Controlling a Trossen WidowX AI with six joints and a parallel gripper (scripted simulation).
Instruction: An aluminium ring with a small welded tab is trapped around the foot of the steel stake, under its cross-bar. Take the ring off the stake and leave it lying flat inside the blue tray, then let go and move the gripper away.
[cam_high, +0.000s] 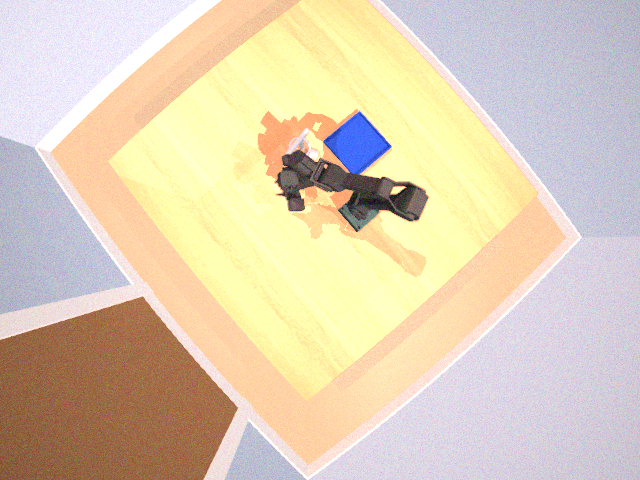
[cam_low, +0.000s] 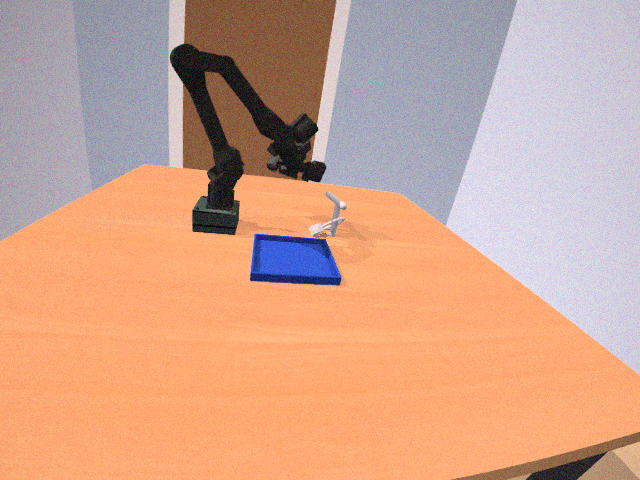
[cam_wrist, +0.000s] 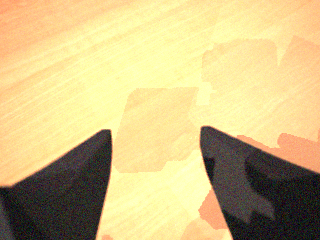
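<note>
Now: the aluminium ring 18 cm to the right of my gripper tip, 9 cm below it and 7 cm ahead of it. From my gripper tip the other things lie so: blue tray: 36 cm to the right, 11 cm below, 5 cm behind.
</note>
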